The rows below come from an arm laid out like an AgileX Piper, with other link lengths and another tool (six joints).
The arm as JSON. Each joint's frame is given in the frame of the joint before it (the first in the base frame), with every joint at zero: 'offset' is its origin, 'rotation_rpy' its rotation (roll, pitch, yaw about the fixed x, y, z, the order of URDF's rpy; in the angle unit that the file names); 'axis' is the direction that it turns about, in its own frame. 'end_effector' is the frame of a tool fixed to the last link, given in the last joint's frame.
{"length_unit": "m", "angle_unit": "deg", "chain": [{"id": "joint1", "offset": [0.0, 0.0, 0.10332], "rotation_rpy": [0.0, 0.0, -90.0], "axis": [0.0, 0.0, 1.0]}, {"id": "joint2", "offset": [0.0, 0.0, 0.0], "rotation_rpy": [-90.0, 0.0, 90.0], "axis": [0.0, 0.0, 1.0]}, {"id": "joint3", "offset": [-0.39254, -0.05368, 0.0], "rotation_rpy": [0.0, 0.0, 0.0], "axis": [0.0, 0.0, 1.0]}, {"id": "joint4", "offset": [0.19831, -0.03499, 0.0], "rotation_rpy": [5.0, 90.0, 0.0], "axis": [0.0, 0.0, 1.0]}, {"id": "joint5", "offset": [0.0, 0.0, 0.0], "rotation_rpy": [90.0, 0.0, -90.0], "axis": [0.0, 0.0, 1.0]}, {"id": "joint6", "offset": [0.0, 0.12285, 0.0], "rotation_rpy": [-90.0, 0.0, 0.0], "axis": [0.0, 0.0, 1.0]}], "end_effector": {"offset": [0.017, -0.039, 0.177], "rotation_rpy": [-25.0, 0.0, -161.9]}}
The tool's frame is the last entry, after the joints.
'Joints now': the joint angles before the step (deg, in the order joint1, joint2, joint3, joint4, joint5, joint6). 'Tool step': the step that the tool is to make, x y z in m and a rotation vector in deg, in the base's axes. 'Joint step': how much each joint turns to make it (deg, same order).
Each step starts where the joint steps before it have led.
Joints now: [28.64, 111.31, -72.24, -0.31, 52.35, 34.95]
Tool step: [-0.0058, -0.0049, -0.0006, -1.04, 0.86, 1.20]
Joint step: [0.00, -0.11, 0.01, -0.54, 1.35, -0.91]
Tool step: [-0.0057, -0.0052, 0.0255, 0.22, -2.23, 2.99]
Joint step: [-0.01, -3.79, -0.03, -0.83, 1.71, -2.59]
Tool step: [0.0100, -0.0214, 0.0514, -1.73, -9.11, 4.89]
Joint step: [0.01, -7.32, 0.00, -6.23, 0.00, -2.12]
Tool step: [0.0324, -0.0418, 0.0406, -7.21, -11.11, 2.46]
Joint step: [-0.01, -4.16, -0.01, -13.40, -1.61, 2.82]
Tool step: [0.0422, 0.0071, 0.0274, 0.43, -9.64, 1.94]
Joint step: [0.00, -0.09, 0.02, -7.35, -8.00, 4.18]
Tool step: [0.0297, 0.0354, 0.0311, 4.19, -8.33, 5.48]
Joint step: [0.00, -0.01, 0.01, -2.30, -10.62, 0.33]
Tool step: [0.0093, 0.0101, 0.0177, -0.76, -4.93, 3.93]
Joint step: [0.02, -0.64, 1.02, -4.26, -5.12, 0.15]
